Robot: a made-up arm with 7 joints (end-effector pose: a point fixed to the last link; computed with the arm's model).
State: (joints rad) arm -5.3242 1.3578 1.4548 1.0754 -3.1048 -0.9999 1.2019
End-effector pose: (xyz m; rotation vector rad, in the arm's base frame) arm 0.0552 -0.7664 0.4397 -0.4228 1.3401 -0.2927
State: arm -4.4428 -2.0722 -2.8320 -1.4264 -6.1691 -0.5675 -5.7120
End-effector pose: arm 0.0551 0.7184 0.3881 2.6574 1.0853 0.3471
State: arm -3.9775 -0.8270 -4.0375 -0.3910 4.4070 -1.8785 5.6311
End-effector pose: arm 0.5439 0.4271 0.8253 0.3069 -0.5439 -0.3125
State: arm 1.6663 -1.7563 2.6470 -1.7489 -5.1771 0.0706 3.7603
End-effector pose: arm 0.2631 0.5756 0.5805 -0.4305 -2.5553 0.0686
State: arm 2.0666 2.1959 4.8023 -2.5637 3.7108 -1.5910 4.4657
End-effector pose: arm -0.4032 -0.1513 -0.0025 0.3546 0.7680 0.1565
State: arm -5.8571 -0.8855 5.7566 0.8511 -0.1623 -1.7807 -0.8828
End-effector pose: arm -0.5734 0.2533 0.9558 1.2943 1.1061 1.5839
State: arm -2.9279 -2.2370 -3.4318 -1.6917 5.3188 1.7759 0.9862
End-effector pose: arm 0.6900 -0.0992 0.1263 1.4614 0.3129 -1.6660
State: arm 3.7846 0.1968 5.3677 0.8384 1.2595 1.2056 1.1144
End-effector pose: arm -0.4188 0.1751 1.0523 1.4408 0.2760 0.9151
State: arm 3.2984 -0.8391 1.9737 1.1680 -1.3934 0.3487 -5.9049
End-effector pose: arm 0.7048 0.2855 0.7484 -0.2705 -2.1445 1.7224
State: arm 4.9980 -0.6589 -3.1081 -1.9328 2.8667 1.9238 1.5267
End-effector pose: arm -0.0643 -0.1049 0.7394 -0.0172 0.2866 -0.2654
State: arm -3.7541 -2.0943 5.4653 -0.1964 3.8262 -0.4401 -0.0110
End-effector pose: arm 0.6944 0.5819 -0.1758 1.5855 0.7580 -2.1284
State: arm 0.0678 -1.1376 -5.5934 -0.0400 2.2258 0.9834 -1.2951
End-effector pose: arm -0.9439 0.0175 0.5985 -0.8211 0.7290 -1.2837
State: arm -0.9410 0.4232 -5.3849 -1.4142 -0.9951 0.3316 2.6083
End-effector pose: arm -0.2192 0.2521 1.0628 -1.7360 1.6559 -1.4125
